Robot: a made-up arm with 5 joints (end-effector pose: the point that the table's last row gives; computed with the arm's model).
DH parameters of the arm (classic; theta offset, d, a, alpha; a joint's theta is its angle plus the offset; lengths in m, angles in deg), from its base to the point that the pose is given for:
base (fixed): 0 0.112 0 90
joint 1: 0 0.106 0.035 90
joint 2: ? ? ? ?
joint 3: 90 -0.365 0.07 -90
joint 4: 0 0.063 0.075 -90
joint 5: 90 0.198 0.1 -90
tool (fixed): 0 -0.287 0 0
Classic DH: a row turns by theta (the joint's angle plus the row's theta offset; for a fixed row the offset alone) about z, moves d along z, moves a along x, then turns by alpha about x.
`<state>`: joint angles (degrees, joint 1 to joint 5).
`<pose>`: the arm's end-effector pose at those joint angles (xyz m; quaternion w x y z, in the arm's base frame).
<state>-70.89 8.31 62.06 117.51 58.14</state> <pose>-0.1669 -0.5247 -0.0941 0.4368 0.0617 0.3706 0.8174</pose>
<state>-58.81 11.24 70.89 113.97 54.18</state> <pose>-0.1712 -0.5586 -0.1011 0.4736 0.0091 0.4008 0.7842</pose>
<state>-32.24 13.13 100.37 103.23 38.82</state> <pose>-0.2127 -0.6507 -0.1351 0.4935 -0.0402 0.5037 0.7079</pose>
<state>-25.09 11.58 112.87 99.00 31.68</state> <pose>-0.2220 -0.6895 -0.1410 0.4538 -0.0375 0.5556 0.6956</pose>
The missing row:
joint 2: 0 0.099 -0.096 90
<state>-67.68 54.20 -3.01 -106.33 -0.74</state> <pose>-0.2225 -0.0388 -0.0172 0.6619 0.4479 -0.0077 -0.6010</pose>
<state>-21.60 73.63 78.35 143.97 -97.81</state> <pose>-0.1201 -0.1704 0.4671 0.2381 0.5804 -0.7783 0.0266</pose>
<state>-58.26 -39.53 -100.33 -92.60 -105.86</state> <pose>-0.1510 -0.1634 -0.4274 0.3710 0.2917 0.1792 0.8632</pose>
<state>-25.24 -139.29 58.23 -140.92 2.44</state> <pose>-0.0182 -0.1166 0.0131 0.3573 0.1573 0.9172 0.0791</pose>
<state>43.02 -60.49 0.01 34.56 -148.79</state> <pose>0.1491 -0.6752 0.3073 0.6170 -0.4520 0.5675 -0.3048</pose>
